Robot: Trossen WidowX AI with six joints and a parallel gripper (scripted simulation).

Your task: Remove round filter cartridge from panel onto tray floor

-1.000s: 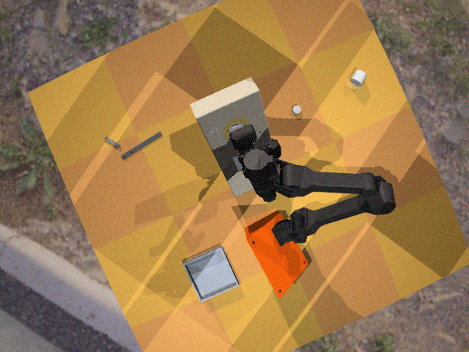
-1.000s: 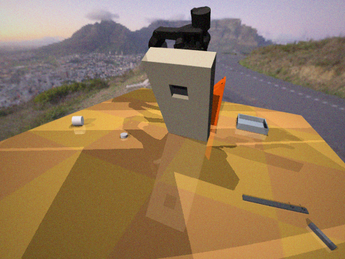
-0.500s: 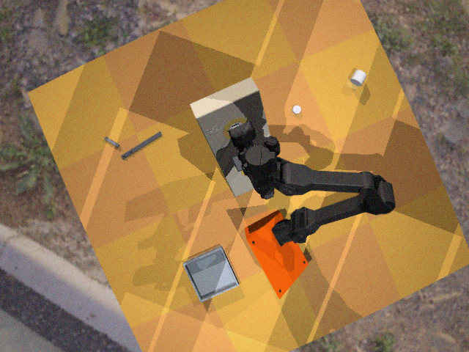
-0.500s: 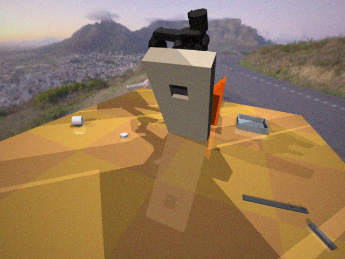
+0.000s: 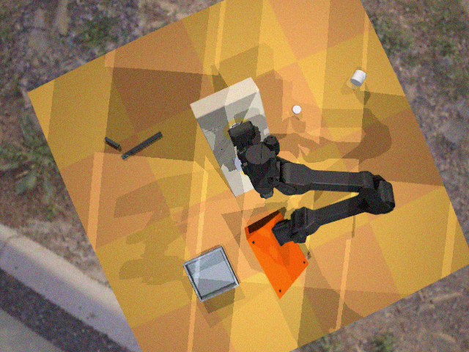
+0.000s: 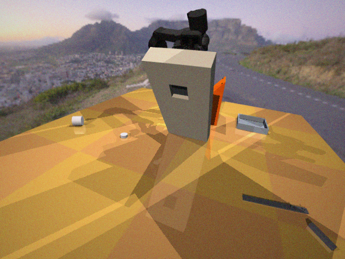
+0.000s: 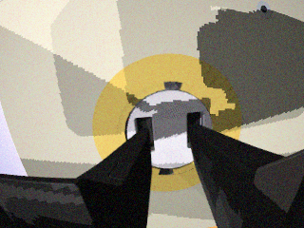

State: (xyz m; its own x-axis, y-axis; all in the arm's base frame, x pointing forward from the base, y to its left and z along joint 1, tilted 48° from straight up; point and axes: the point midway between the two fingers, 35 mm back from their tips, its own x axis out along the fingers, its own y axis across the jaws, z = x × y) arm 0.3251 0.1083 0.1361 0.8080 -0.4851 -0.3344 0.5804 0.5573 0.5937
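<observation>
The round filter cartridge lies 1 cm below my gripper tip and 1 cm ahead of it. From my gripper tip the other things lie so: small grey stub (27 cm below, 24 cm to the right, 1 cm behind); light grey tray (38 cm behind, 32 cm to the left, 26 cm below); beige service panel (8 cm below, 3 cm behind).
</observation>
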